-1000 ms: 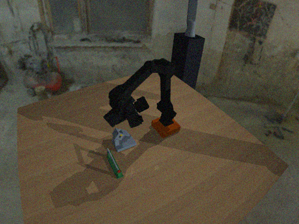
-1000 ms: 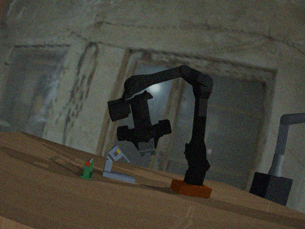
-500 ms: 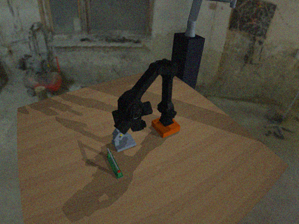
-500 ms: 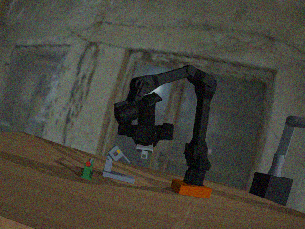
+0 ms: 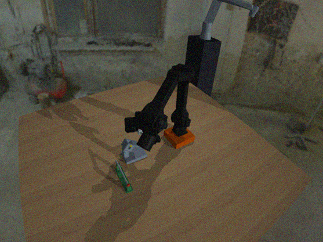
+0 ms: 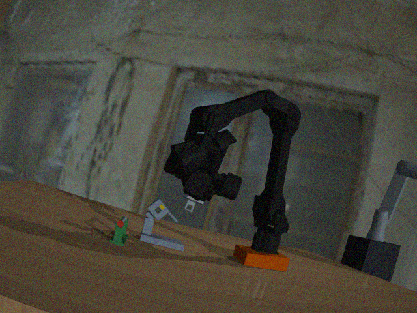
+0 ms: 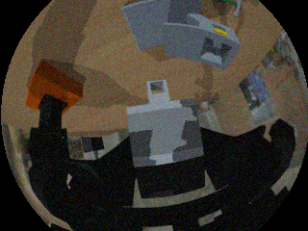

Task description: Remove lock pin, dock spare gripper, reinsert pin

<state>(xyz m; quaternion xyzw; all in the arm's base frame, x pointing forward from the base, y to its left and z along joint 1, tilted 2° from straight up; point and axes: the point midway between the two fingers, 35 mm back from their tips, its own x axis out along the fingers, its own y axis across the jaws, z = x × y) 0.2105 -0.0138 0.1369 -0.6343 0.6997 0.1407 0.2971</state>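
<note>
Now: the green holder 170 mm ahead of my gripper tip, 160 mm to the left of it and 120 mm below it. From my gripper tip the other things lie so: spare gripper: 10 mm to the left; then socket: 80 mm ahead, 50 mm to the left, 100 mm below.
</note>
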